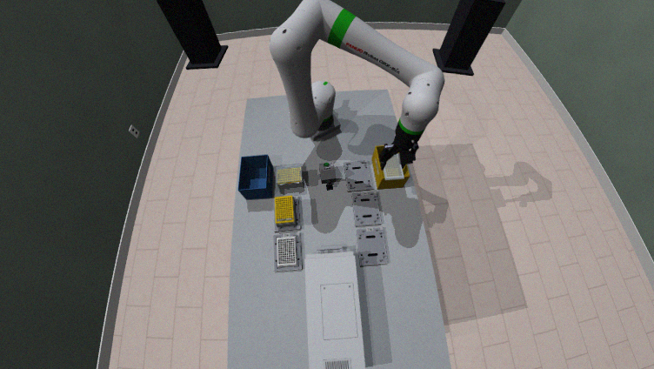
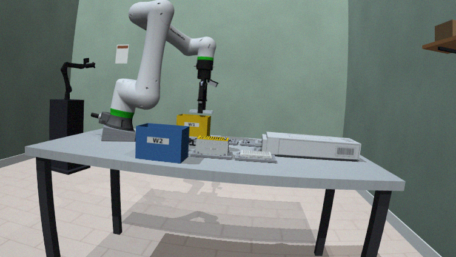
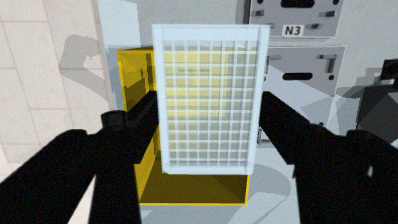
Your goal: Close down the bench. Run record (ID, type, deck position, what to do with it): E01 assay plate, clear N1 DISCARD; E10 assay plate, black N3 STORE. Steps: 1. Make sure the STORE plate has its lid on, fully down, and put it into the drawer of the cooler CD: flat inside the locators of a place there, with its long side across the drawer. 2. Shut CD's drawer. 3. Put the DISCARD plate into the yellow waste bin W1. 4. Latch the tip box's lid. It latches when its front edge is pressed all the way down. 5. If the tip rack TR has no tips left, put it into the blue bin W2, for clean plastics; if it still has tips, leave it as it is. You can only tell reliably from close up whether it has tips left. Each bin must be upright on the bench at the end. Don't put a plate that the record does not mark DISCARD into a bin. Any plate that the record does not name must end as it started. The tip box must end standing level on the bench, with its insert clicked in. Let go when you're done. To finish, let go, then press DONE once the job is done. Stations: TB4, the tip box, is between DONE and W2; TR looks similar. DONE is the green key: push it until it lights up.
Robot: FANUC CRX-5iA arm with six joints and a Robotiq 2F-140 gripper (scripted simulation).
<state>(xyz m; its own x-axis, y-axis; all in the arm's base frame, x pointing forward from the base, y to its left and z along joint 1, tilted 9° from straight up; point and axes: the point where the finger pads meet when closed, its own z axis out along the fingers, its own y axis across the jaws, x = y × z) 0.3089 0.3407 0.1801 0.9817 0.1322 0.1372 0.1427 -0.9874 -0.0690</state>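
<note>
Right now the green DONE key is 300 mm to the right of my hand, 100 mm below it and 40 mm behind it. Round my hand: clear tip box lid: 470 mm to the right, 110 mm below, 30 mm ahead; yellow bin W1: 130 mm below, 50 mm behind, 10 mm to the left; yellow tip rack TR: 480 mm to the right, 200 mm ahead, 110 mm below.
</note>
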